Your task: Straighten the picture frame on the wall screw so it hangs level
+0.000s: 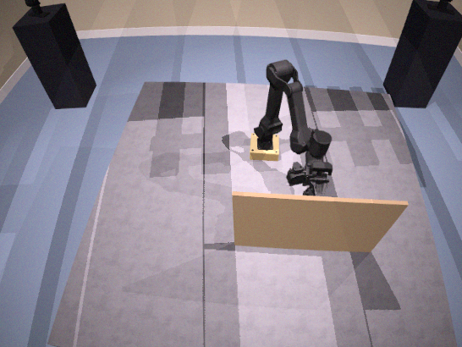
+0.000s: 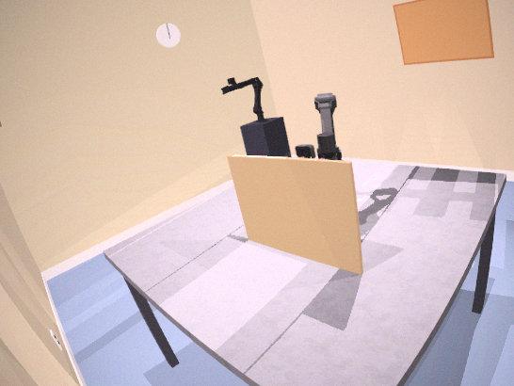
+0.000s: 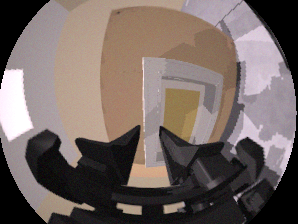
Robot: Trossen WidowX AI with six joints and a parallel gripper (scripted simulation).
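The picture frame is 5 cm below my gripper tip, 1 cm to the right of it and 1 cm ahead of it. Round my gripper tip: tan wall panel 7 cm below, 2 cm ahead.
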